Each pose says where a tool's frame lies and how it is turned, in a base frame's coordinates. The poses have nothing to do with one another.
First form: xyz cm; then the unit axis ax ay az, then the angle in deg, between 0 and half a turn.
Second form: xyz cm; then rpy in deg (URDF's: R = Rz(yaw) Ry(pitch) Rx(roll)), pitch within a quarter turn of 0, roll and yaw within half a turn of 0. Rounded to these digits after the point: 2 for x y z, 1 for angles.
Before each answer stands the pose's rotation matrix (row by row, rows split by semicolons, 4 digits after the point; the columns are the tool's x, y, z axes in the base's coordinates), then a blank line. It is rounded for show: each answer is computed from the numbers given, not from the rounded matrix.
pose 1, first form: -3.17 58.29 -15.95 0.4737 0.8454 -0.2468 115.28
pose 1, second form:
-0.1068 0.7946 0.5976; 0.3483 0.5929 -0.7261; -0.9313 0.1306 -0.3401

-3.17 58.29 -15.95 159.0 68.6 107.1
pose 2, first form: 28.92 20.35 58.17 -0.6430 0.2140 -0.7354 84.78
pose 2, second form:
0.4668 0.6073 0.6429; -0.8574 0.1326 0.4973; 0.2167 -0.7834 0.5826

28.92 20.35 58.17 -53.4 -12.5 -61.4
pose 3, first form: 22.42 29.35 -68.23 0.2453 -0.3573 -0.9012 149.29
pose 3, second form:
-0.7479 0.2972 -0.5936; -0.6232 -0.6223 0.4736; -0.2287 0.7241 0.6507

22.42 29.35 -68.23 48.1 13.2 -140.2
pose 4, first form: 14.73 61.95 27.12 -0.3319 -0.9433 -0.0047 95.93
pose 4, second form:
0.0182 0.3501 -0.9365; 0.3408 0.8784 0.3350; 0.9400 -0.3252 -0.1033

14.73 61.95 27.12 -107.6 -70.0 86.9
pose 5, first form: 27.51 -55.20 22.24 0.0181 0.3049 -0.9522 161.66
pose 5, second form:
-0.9486 0.3104 0.0623; -0.2889 -0.7680 -0.5716; -0.1295 -0.5602 0.8182

27.51 -55.20 22.24 -34.4 7.4 -163.1
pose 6, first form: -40.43 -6.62 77.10 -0.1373 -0.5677 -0.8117 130.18
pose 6, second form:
-0.6142 0.7484 -0.2504; -0.4919 -0.1150 0.8630; 0.6171 0.6532 0.4388

-40.43 -6.62 77.10 56.1 -38.1 -141.3
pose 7, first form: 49.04 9.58 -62.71 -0.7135 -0.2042 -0.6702 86.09
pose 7, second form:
0.5426 0.8044 0.2419; -0.5329 0.1070 0.8394; 0.6493 -0.5843 0.4868

49.04 9.58 -62.71 -50.2 -40.5 -44.5
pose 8, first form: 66.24 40.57 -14.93 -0.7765 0.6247 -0.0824 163.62
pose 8, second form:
0.2220 -0.9272 0.3015; -0.9737 -0.1947 0.1181; -0.0508 -0.3198 -0.9461

66.24 40.57 -14.93 -161.3 2.9 -77.2
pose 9, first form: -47.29 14.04 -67.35 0.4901 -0.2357 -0.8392 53.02
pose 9, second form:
0.6972 0.6244 -0.3522; -0.7164 0.6237 -0.3127; 0.0244 0.4703 0.8822

-47.29 14.04 -67.35 28.1 -1.4 -45.8
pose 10, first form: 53.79 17.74 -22.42 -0.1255 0.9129 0.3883 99.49
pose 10, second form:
-0.1465 -0.5165 0.8437; 0.2495 0.8060 0.5367; -0.9572 0.2892 0.0108

53.79 17.74 -22.42 87.9 73.2 120.4
